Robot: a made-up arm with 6 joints. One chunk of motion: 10 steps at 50 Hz.
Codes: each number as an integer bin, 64 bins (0 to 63) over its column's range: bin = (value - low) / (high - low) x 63, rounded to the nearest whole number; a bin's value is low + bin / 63 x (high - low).
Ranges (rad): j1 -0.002..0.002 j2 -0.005..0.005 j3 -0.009..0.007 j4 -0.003..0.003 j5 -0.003..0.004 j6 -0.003..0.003
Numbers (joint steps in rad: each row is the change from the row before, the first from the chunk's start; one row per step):
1: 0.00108 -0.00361 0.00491 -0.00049 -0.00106 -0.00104
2: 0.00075 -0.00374 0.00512 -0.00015 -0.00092 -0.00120
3: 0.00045 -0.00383 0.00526 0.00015 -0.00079 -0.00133
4: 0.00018 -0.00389 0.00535 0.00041 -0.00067 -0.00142
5: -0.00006 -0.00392 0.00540 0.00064 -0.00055 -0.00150
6: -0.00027 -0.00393 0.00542 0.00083 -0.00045 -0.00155
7: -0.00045 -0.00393 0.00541 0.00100 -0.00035 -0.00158
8: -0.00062 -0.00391 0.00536 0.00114 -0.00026 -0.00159
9: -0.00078 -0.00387 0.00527 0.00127 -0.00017 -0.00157
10: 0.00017 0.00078 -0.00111 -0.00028 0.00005 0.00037
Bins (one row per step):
1: 49 9 55 26 17 21
2: 43 8 56 30 19 19
3: 39 7 56 33 20 18
4: 34 7 57 36 21 17
5: 31 7 57 38 22 16
6: 27 7 57 40 23 15
7: 24 7 57 42 24 15
8: 22 7 57 43 25 15
9: 19 7 56 45 25 15
10: 34 36 31 29 27 35

